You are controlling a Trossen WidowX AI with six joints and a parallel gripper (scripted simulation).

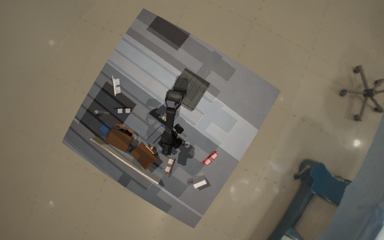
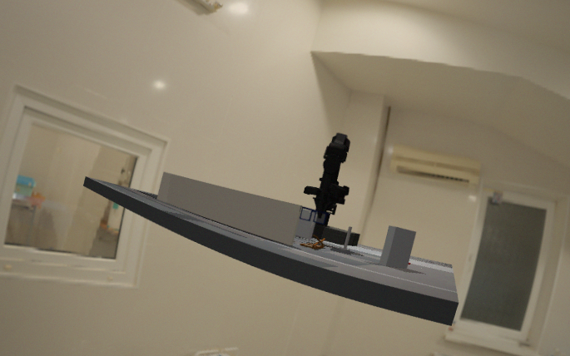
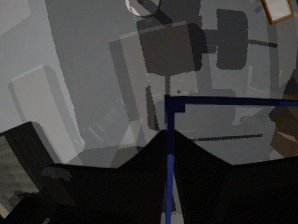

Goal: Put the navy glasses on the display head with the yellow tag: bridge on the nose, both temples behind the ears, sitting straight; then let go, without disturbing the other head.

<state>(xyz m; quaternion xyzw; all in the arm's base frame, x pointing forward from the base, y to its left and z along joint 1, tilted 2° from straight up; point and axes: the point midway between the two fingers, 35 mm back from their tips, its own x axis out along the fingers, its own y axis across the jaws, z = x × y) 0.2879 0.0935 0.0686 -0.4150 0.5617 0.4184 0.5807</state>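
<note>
Right now my gripper tip is 20 mm short of the small post, 130 mm to the right of it and 70 mm above it. Round my gripper tip: pale bar: 330 mm ahead, 220 mm to the right, 30 mm below; head: 190 mm ahead, 320 mm to the right, 30 mm below; blue tag: 220 mm ahead, 500 mm to the right, 90 mm below.
</note>
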